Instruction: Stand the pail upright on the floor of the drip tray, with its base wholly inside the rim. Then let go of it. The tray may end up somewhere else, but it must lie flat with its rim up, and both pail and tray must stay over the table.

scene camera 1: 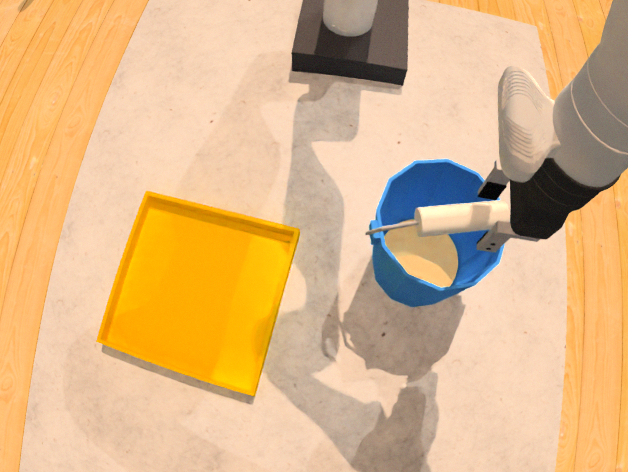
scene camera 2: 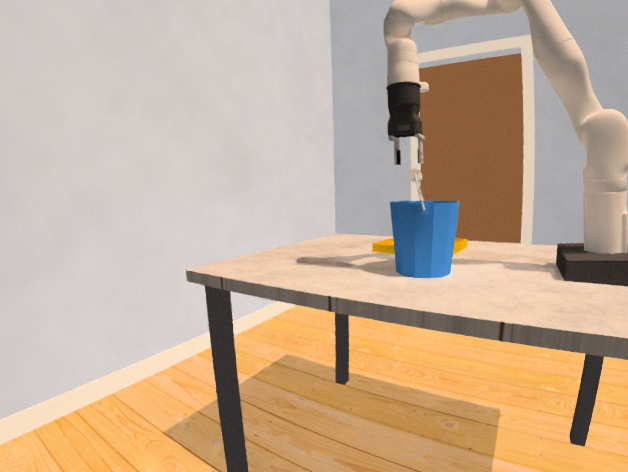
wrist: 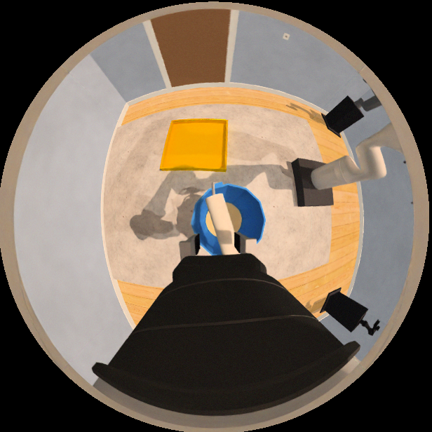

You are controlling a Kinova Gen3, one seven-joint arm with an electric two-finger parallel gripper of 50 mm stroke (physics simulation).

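Places are measured from the arm's base along level axes (x up, y left, z back), in millimetres.
Where they show: gripper, between the fingertips: [scene camera 1: 486, 220] [scene camera 2: 408, 163]; arm's base, origin of its link: [scene camera 1: 347, 18] [scene camera 2: 604, 249].
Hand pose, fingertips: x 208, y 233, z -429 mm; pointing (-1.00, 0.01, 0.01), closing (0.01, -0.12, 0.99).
Each offset is from my fingertips to the centre of the thing. Level surfaces: height alone.
The blue pail [scene camera 1: 401, 286] [scene camera 2: 423, 243] [wrist: 254, 215] stands upright on the table, outside the drip tray. Its cream handle grip {dx -29, dy -19, dz +9 mm} [scene camera 1: 441, 219] [scene camera 2: 415, 175] [wrist: 218, 210] is raised above the pail's mouth on thin wire arms. The yellow drip tray {dx -254, dy -329, dz -103 mm} [scene camera 1: 192, 294] [scene camera 2: 383, 246] [wrist: 196, 145] lies flat with its rim up, to the pail's left in scene camera 1 and partly hidden behind the pail in scene camera 2. My gripper [scene camera 1: 489, 217] [scene camera 2: 409, 156] [wrist: 216, 240] is open and empty, pointing down. Its fingertips are slightly above the grip in scene camera 2, apart from it.
The arm's dark base block [scene camera 1: 350, 65] [scene camera 2: 591, 268] [wrist: 315, 197] is on the table {dx -268 mm} [scene camera 1: 203, 147] [scene camera 2: 304, 274] [wrist: 295, 250], beyond the pail and tray in scene camera 1. Two black objects, one upper [wrist: 343, 116] and one lower [wrist: 344, 309], stand off the table at the right in the wrist view.
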